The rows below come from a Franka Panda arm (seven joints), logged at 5 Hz.
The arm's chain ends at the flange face. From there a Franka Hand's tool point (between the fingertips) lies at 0.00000 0.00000 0.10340 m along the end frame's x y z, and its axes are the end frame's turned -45 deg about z.
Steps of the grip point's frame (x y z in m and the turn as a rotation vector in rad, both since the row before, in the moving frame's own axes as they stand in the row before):
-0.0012, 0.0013, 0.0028, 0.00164, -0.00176, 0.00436
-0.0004, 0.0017, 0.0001, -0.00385, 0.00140, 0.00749
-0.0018, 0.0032, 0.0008, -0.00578, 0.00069, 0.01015
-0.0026, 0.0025, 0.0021, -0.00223, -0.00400, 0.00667
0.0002, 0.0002, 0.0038, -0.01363, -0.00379, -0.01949
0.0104, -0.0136, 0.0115, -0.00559, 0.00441, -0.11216
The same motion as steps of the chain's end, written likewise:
0.0003, 0.0018, 0.0028, -0.00008, -0.00240, 0.00436
0.0005, 0.0013, 0.0001, -0.00173, 0.00371, 0.00749
0.0005, 0.0032, 0.0008, -0.00360, 0.00457, 0.01015
0.0001, 0.0032, 0.0021, -0.00441, -0.00125, 0.00667
-0.0004, -0.0013, 0.0038, -0.01232, 0.00696, -0.01949
-0.0030, -0.0170, 0.0115, -0.00083, 0.00707, -0.11216

